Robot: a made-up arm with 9 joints. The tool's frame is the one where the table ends. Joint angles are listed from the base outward.
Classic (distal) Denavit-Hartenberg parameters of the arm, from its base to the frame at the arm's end. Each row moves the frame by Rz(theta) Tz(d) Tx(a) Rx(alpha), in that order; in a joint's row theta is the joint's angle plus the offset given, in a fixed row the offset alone. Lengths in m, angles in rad.
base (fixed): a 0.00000, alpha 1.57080, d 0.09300, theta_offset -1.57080
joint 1: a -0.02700, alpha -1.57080, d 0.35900, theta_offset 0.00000
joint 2: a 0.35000, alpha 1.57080, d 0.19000, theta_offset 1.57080
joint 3: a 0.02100, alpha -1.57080, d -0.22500, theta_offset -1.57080
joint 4: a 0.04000, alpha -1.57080, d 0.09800, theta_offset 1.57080
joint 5: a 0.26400, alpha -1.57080, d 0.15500, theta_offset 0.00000
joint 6: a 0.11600, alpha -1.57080, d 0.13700, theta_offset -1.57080
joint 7: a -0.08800, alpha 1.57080, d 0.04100, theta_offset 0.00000
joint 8: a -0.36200, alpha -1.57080, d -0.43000, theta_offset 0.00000
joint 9: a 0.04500, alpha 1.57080, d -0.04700, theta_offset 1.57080
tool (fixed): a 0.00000, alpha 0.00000, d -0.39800, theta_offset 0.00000
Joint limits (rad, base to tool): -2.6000..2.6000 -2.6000..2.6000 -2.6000..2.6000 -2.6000..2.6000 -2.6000..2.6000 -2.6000..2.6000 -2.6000..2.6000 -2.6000..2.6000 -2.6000..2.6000
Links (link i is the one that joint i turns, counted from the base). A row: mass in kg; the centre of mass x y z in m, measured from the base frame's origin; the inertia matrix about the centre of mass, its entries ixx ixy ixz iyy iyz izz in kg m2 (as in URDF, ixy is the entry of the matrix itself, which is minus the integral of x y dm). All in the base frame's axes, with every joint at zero. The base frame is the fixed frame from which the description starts. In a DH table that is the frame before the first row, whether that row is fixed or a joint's. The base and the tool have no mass.
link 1: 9.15; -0.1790 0.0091 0.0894; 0.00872 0.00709 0 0.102 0 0.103
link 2: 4.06; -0.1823 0.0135 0.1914; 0.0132 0 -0.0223 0.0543 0 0.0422
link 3: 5.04; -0.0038 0.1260 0.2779; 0.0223 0 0 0.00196 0.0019 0.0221
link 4: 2.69; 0.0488 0.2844 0.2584; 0.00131 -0.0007 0 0.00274 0 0.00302
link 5: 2.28; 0.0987 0.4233 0.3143; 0.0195 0 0 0.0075 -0.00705 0.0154
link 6: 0.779; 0.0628 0.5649 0.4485; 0.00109 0 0.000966 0.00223 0 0.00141
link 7: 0.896; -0.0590 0.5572 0.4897; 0.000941 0 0 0.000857 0.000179 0.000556
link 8: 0.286; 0.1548 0.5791 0.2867; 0.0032 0 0.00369 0.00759 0 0.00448
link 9: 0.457; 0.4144 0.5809 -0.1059; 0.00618 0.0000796 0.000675 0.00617 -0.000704 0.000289
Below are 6 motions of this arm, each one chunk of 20 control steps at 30 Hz.
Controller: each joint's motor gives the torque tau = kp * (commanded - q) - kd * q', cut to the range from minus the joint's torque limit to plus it. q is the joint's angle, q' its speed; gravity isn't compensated. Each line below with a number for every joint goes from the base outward.
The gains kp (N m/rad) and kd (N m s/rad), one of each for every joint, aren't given. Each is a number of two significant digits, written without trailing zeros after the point. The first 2 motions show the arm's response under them.
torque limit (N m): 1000 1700 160 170 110 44 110 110 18
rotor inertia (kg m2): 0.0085 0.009 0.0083 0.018 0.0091 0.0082 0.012 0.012 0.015
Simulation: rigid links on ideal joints. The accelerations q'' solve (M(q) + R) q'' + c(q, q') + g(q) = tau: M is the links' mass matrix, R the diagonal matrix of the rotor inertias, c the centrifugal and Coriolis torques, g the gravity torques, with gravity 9.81 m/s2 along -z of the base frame. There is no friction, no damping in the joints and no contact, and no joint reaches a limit. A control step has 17 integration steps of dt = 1/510 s. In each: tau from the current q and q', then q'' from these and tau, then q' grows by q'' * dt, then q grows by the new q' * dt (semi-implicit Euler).
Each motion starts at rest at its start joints. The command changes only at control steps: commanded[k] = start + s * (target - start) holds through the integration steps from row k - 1 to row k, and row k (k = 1, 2, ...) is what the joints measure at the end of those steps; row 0 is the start. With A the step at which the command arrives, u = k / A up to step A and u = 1 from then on. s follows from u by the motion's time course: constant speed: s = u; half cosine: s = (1 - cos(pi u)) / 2; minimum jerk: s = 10 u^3 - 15 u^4 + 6 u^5; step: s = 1 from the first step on.
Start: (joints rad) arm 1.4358 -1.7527 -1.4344 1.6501 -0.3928 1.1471 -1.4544 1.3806 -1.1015
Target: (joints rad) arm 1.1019 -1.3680 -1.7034 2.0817 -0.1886 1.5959 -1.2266 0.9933 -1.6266
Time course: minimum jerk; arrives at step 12
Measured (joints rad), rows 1 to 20:
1: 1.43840 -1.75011 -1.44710 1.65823 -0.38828 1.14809 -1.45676 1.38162 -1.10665
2: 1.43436 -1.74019 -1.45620 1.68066 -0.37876 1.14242 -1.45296 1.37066 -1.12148
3: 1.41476 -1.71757 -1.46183 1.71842 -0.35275 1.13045 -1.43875 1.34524 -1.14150
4: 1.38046 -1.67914 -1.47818 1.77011 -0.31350 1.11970 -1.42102 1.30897 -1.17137
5: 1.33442 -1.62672 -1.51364 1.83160 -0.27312 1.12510 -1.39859 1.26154 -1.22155
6: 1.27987 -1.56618 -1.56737 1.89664 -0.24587 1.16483 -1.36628 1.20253 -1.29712
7: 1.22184 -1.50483 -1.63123 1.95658 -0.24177 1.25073 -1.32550 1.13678 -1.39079
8: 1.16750 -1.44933 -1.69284 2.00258 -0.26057 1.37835 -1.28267 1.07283 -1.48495
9: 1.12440 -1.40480 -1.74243 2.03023 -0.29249 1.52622 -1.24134 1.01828 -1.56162
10: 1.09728 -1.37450 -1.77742 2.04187 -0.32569 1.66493 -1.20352 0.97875 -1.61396
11: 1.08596 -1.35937 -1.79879 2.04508 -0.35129 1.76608 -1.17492 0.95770 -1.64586
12: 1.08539 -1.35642 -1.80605 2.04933 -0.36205 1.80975 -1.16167 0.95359 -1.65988
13: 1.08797 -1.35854 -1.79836 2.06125 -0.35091 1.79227 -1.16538 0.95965 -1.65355
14: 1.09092 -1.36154 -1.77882 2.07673 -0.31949 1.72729 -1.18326 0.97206 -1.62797
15: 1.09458 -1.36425 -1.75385 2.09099 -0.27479 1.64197 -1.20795 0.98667 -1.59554
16: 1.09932 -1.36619 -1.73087 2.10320 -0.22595 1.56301 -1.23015 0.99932 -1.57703
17: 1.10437 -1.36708 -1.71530 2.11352 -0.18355 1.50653 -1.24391 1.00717 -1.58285
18: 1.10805 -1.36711 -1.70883 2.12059 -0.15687 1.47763 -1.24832 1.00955 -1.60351
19: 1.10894 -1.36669 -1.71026 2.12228 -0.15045 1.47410 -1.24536 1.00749 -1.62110
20: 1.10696 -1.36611 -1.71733 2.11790 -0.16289 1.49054 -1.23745 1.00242 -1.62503
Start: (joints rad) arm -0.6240 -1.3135 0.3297 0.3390 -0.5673 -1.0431 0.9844 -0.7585 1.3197
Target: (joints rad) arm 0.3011 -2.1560 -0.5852 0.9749 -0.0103 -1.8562 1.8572 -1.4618 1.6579
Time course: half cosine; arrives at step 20
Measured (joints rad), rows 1 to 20:
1: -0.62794 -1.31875 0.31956 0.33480 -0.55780 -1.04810 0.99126 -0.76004 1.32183
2: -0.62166 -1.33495 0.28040 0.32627 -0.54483 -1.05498 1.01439 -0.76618 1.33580
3: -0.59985 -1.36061 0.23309 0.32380 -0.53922 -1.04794 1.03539 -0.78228 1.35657
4: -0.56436 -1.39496 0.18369 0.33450 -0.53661 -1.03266 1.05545 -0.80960 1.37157
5: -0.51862 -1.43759 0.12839 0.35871 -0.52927 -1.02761 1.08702 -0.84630 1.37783
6: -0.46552 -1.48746 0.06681 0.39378 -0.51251 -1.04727 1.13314 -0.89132 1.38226
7: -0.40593 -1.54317 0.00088 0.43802 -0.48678 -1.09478 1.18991 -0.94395 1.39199
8: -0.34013 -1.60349 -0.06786 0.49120 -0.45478 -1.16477 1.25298 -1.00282 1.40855
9: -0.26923 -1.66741 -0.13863 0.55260 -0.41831 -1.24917 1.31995 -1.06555 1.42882
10: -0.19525 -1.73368 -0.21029 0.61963 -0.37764 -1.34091 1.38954 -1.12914 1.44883
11: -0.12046 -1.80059 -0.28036 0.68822 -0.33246 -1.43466 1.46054 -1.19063 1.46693
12: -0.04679 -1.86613 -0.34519 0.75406 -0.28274 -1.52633 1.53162 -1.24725 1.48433
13: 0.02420 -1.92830 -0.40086 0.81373 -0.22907 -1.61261 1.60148 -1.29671 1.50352
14: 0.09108 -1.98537 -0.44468 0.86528 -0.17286 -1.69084 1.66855 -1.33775 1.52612
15: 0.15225 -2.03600 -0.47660 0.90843 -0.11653 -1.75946 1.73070 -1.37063 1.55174
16: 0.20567 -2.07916 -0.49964 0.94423 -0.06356 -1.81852 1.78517 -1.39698 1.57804
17: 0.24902 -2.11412 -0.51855 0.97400 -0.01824 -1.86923 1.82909 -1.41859 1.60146
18: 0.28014 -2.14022 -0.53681 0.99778 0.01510 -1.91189 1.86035 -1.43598 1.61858
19: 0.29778 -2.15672 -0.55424 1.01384 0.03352 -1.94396 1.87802 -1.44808 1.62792
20: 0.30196 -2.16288 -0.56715 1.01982 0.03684 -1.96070 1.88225 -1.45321 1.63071
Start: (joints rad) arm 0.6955 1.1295 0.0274 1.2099 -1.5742 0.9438 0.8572 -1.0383 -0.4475
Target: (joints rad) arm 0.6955 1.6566 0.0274 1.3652 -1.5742 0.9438 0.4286 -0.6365 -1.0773
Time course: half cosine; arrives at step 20
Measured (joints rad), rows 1 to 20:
1: 0.70386 1.13158 0.02860 1.21156 -1.57205 0.93719 0.85723 -1.03583 -0.44781
2: 0.71450 1.14041 0.01331 1.21340 -1.57665 0.91800 0.84993 -1.03212 -0.44707
3: 0.72153 1.15633 -0.01259 1.21792 -1.59470 0.89193 0.83091 -1.02674 -0.45450
4: 0.72687 1.17708 -0.03470 1.22555 -1.61604 0.86607 0.80432 -1.01642 -0.47937
5: 0.73087 1.20250 -0.04667 1.23430 -1.63101 0.84651 0.77416 -0.99993 -0.51992
6: 0.73246 1.23324 -0.04829 1.24266 -1.63591 0.83752 0.74332 -0.97709 -0.56820
7: 0.73127 1.26892 -0.04132 1.25092 -1.63128 0.84090 0.71452 -0.94816 -0.61743
8: 0.72787 1.30814 -0.02869 1.26030 -1.62010 0.85544 0.68937 -0.91421 -0.66399
9: 0.72331 1.34935 -0.01432 1.27146 -1.60660 0.87725 0.66699 -0.87738 -0.70694
10: 0.71885 1.39129 -0.00220 1.28392 -1.59471 0.90136 0.64423 -0.84027 -0.74828
11: 0.71573 1.43295 0.00471 1.29643 -1.58705 0.92329 0.61759 -0.80511 -0.79225
12: 0.71475 1.47338 0.00514 1.30796 -1.58464 0.93985 0.58518 -0.77327 -0.84248
13: 0.71596 1.51165 -0.00030 1.31824 -1.58719 0.94942 0.54775 -0.74518 -0.89895
14: 0.71867 1.54681 -0.00941 1.32769 -1.59339 0.95192 0.50854 -0.72058 -0.95725
15: 0.72174 1.57805 -0.01910 1.33678 -1.60118 0.94893 0.47210 -0.69903 -1.01037
16: 0.72411 1.60471 -0.02640 1.34552 -1.60823 0.94322 0.44267 -0.68032 -1.05188
17: 0.72509 1.62630 -0.02934 1.35341 -1.61256 0.93777 0.42267 -0.66460 -1.07856
18: 0.72455 1.64236 -0.02750 1.35967 -1.61316 0.93452 0.41218 -0.65238 -1.09127
19: 0.72284 1.65247 -0.02190 1.36366 -1.61025 0.93378 0.40939 -0.64435 -1.09364
20: 0.72062 1.65625 -0.01453 1.36508 -1.60508 0.93459 0.41177 -0.64119 -1.08982

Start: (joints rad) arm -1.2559 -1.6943 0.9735 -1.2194 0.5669 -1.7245 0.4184 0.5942 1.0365
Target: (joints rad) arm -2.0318 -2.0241 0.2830 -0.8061 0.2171 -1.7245 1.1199 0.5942 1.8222
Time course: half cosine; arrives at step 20
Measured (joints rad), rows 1 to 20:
1: -1.26476 -1.69681 0.97632 -1.21726 0.55406 -1.72413 0.42095 0.59388 1.04049
2: -1.28248 -1.70390 0.97312 -1.21534 0.52763 -1.72779 0.42029 0.59467 1.04242
3: -1.30532 -1.71518 0.96511 -1.20865 0.49718 -1.72963 0.42769 0.59664 1.04343
4: -1.33395 -1.72949 0.94922 -1.19527 0.46656 -1.72664 0.44605 0.59916 1.05619
5: -1.37052 -1.74640 0.92200 -1.17577 0.43780 -1.72067 0.47520 0.60123 1.08933
6: -1.41593 -1.76595 0.88186 -1.15228 0.41257 -1.71580 0.51633 0.60156 1.13989
7: -1.46930 -1.78798 0.82958 -1.12664 0.39239 -1.71475 0.56932 0.59982 1.19784
8: -1.52856 -1.81181 0.76832 -1.09924 0.37748 -1.71687 0.63125 0.59682 1.25543
9: -1.59096 -1.83653 0.70270 -1.06945 0.36621 -1.71938 0.69757 0.59376 1.31275
10: -1.65368 -1.86144 0.63732 -1.03674 0.35578 -1.72007 0.76403 0.59138 1.37554
11: -1.71455 -1.88620 0.57566 -1.00146 0.34332 -1.71891 0.82730 0.58991 1.44812
12: -1.77234 -1.91055 0.51975 -0.96507 0.32660 -1.71761 0.88497 0.58926 1.52819
13: -1.82650 -1.93411 0.47046 -0.92969 0.30461 -1.71819 0.93552 0.58924 1.60755
14: -1.87661 -1.95629 0.42788 -0.89746 0.27797 -1.72161 0.97852 0.58965 1.67747
15: -1.92187 -1.97641 0.39164 -0.86991 0.24916 -1.72712 1.01457 0.59041 1.73360
16: -1.96113 -1.99382 0.36120 -0.84771 0.22187 -1.73261 1.04466 0.59150 1.77679
17: -1.99312 -2.00791 0.33629 -0.83075 0.19969 -1.73604 1.06955 0.59277 1.80991
18: -2.01674 -2.01821 0.31711 -0.81855 0.18490 -1.73672 1.08923 0.59387 1.83448
19: -2.03120 -2.02439 0.30436 -0.81063 0.17798 -1.73555 1.10295 0.59449 1.84980
20: -2.03608 -2.02634 0.29905 -0.80685 0.17800 -1.73406 1.10951 0.59455 1.85438

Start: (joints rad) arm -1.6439 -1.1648 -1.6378 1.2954 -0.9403 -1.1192 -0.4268 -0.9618 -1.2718
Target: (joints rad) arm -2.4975 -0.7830 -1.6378 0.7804 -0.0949 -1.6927 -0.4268 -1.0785 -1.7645
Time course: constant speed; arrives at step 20
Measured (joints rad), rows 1 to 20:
1: -1.68064 -1.15611 -1.61612 1.29476 -0.90807 -1.14957 -0.44450 -0.97386 -1.29066
2: -1.73150 -1.14217 -1.59434 1.26489 -0.86357 -1.18566 -0.45658 -0.98908 -1.33124
3: -1.77443 -1.12123 -1.58859 1.22759 -0.81480 -1.21190 -0.45161 -0.99427 -1.35990
4: -1.81414 -1.09824 -1.59032 1.19341 -0.76459 -1.22763 -0.43595 -0.99423 -1.36874
5: -1.85623 -1.07769 -1.59013 1.16336 -0.71548 -1.23525 -0.42028 -0.99539 -1.36867
6: -1.89947 -1.05946 -1.58693 1.13805 -0.66801 -1.24254 -0.40969 -0.99846 -1.37273
7: -1.94196 -1.04165 -1.58331 1.11559 -0.62219 -1.25769 -0.40555 -1.00333 -1.38959
8: -1.98371 -1.02319 -1.58132 1.09291 -0.57874 -1.28424 -0.40764 -1.01001 -1.41965
9: -2.02539 -1.00411 -1.58232 1.06918 -0.53826 -1.32010 -0.41370 -1.01741 -1.45689
10: -2.06746 -0.98486 -1.58692 1.04544 -0.50056 -1.35994 -0.42047 -1.02420 -1.49458
11: -2.11013 -0.96576 -1.59432 1.02234 -0.46465 -1.39888 -0.42569 -1.02993 -1.52883
12: -2.15318 -0.94682 -1.60232 0.99943 -0.42902 -1.43475 -0.42893 -1.03507 -1.55868
13: -2.19614 -0.92787 -1.60832 0.97589 -0.39201 -1.46777 -0.43085 -1.04034 -1.58497
14: -2.23868 -0.90877 -1.61062 0.95123 -0.35230 -1.49884 -0.43186 -1.04607 -1.60913
15: -2.28080 -0.88953 -1.60923 0.92554 -0.30944 -1.52810 -0.43168 -1.05198 -1.63218
16: -2.32276 -0.87023 -1.60566 0.89918 -0.26393 -1.55494 -0.42975 -1.05758 -1.65438
17: -2.36482 -0.85092 -1.60188 0.87248 -0.21700 -1.57911 -0.42606 -1.06259 -1.67571
18: -2.40711 -0.83158 -1.59935 0.84565 -0.17001 -1.60153 -0.42150 -1.06715 -1.69666
19: -2.44958 -0.81219 -1.59857 0.81885 -0.12401 -1.62418 -0.41749 -1.07169 -1.71855
20: -2.49215 -0.79277 -1.59940 0.79227 -0.07951 -1.64912 -0.41522 -1.07662 -1.74285

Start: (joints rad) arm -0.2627 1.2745 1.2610 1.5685 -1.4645 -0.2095 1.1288 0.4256 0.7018
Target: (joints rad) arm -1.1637 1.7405 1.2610 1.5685 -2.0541 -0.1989 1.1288 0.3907 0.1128
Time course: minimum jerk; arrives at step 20
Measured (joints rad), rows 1 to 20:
1: -0.25554 1.27459 1.27064 1.57075 -1.45939 -0.21364 1.12982 0.42665 0.70203
2: -0.24906 1.27784 1.27592 1.57114 -1.45151 -0.20863 1.13257 0.43403 0.69859
3: -0.25725 1.28599 1.27115 1.57123 -1.45722 -0.18496 1.12832 0.44240 0.68763
4: -0.28377 1.29966 1.26046 1.57189 -1.47960 -0.15805 1.11900 0.44682 0.66889
5: -0.32617 1.31990 1.25011 1.57304 -1.51432 -0.14510 1.11174 0.44465 0.64209
6: -0.38153 1.34720 1.24356 1.57413 -1.55643 -0.15163 1.11063 0.43679 0.60664
7: -0.44846 1.38088 1.24087 1.57463 -1.60335 -0.17203 1.11393 0.42623 0.56311
8: -0.52581 1.41951 1.24096 1.57434 -1.65390 -0.19654 1.11801 0.41578 0.51347
9: -0.61114 1.46160 1.24368 1.57323 -1.70647 -0.21744 1.12134 0.40684 0.45970
10: -0.70074 1.50570 1.24990 1.57138 -1.75833 -0.23121 1.12466 0.39976 0.40328
11: -0.79075 1.55025 1.26039 1.56899 -1.80648 -0.23717 1.12910 0.39458 0.34632
12: -0.87768 1.59349 1.27505 1.56631 -1.84859 -0.23569 1.13500 0.39129 0.29234
13: -0.95835 1.63368 1.29292 1.56357 -1.88330 -0.22740 1.14198 0.38987 0.24524
14: -1.02965 1.66925 1.31243 1.56098 -1.91012 -0.21311 1.14928 0.39029 0.20748
15: -1.08883 1.69890 1.33150 1.55876 -1.92935 -0.19391 1.15593 0.39245 0.17952
16: -1.13396 1.72172 1.34768 1.55710 -1.94218 -0.17147 1.16080 0.39605 0.16034
17: -1.16433 1.73731 1.35852 1.55615 -1.95057 -0.14834 1.16286 0.40045 0.14822
18: -1.18059 1.74601 1.36210 1.55598 -1.95696 -0.12798 1.16162 0.40467 0.14113
19: -1.18499 1.74898 1.35740 1.55667 -1.96401 -0.11423 1.15747 0.40763 0.13694
20: -1.18142 1.74829 1.34440 1.55831 -1.97456 -0.11012 1.15143 0.40848 0.13366

